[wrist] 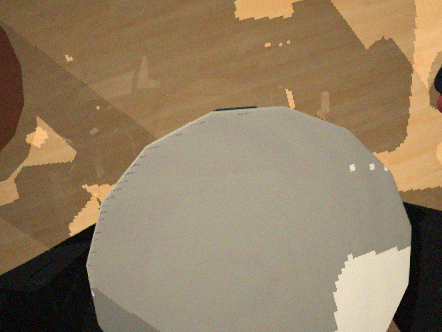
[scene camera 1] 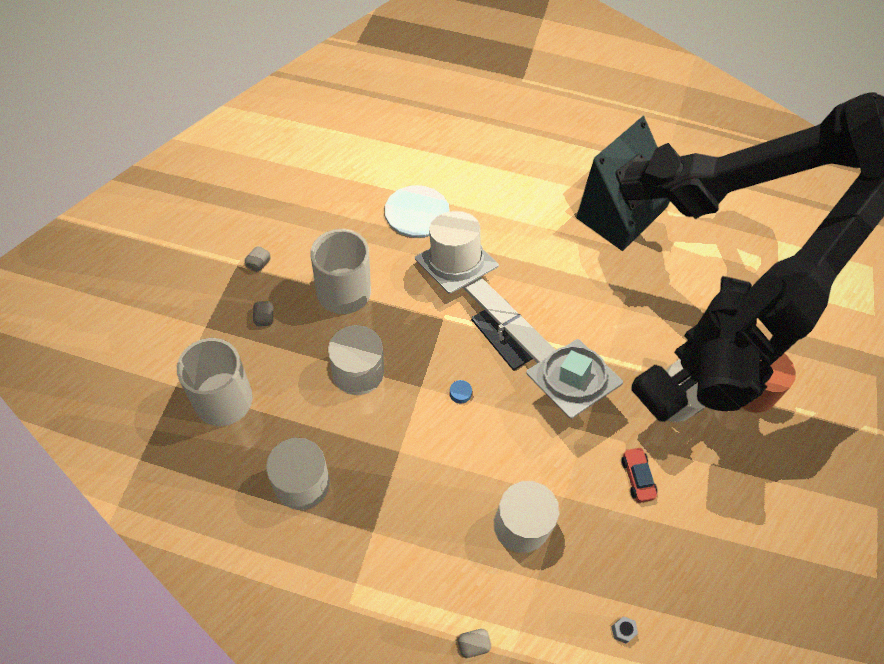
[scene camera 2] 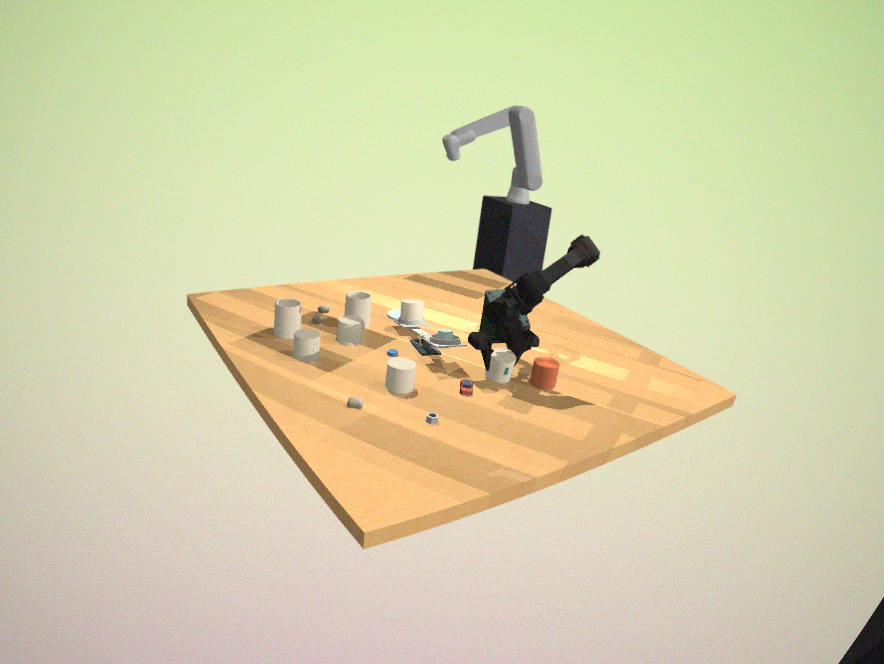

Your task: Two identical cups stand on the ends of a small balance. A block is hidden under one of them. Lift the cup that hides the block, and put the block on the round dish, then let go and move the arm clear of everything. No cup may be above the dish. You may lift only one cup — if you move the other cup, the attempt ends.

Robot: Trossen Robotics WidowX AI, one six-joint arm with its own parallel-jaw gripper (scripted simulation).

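Observation:
Through scene camera 1 I can see my gripper [scene camera 1: 679,393], along with a cream cup [scene camera 1: 455,237]. Scene camera 2 gives me a cream cup [scene camera 2: 502,363], and my gripper is visible there as well, at [scene camera 2: 499,369]. The wrist view shows my gripper too, at [wrist: 233,212].

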